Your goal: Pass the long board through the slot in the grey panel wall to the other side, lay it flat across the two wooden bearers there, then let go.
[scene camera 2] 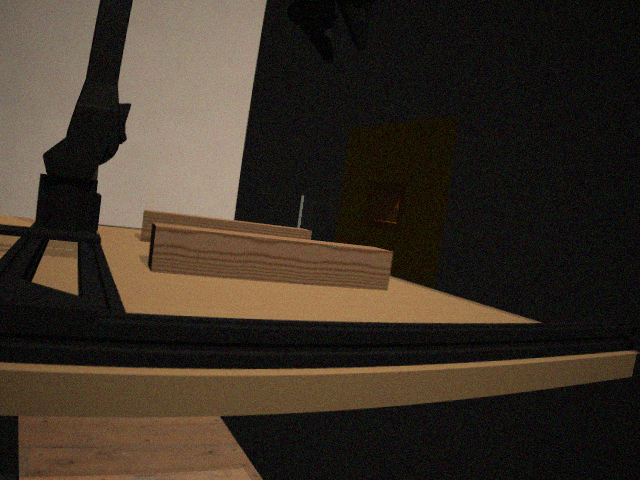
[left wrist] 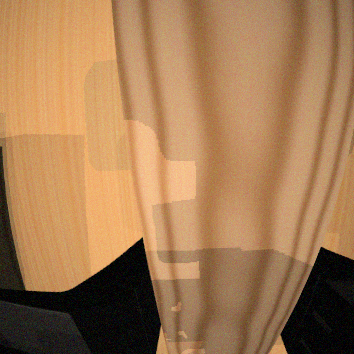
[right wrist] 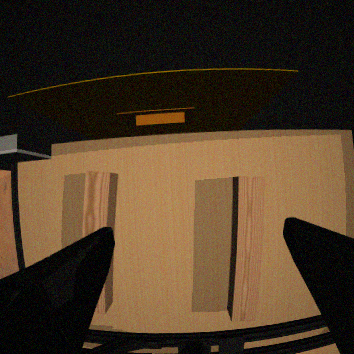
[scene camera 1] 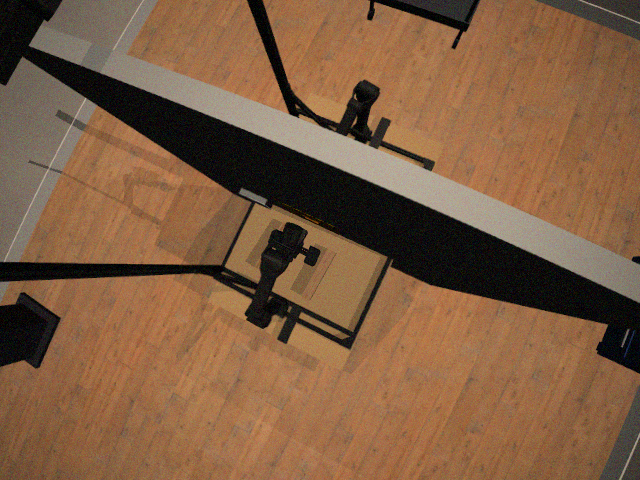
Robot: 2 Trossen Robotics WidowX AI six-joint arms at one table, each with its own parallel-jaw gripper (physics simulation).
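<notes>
The long board point(left wrist: 235, 125) is pale brown with darker grain and runs up the left wrist view, close to the camera. My left gripper point(left wrist: 208, 227) is shut on it. The grey panel wall point(scene camera 1: 439, 191) point(scene camera 2: 516, 155) point(right wrist: 175, 30) looks dark on this side. Its slot point(scene camera 2: 385, 201) point(right wrist: 160, 119) sits in a dark yellow panel; no board shows in it. Two wooden bearers, one point(scene camera 2: 268, 258) point(right wrist: 250, 250) point(scene camera 1: 321, 276) and the other point(scene camera 2: 206, 222) point(right wrist: 95, 200), stand parallel on the table. My right gripper point(right wrist: 199, 232) point(scene camera 2: 342, 51) is open and empty above them.
The table point(scene camera 1: 356, 279) point(scene camera 2: 258, 299) point(right wrist: 155, 250) has black frame rails point(scene camera 1: 320, 333) point(scene camera 2: 310, 343) along its edge. A light grey block point(scene camera 1: 253, 196) point(right wrist: 7, 143) sits by the wall at the table's corner. The left arm point(scene camera 1: 365, 93) stands beyond the wall.
</notes>
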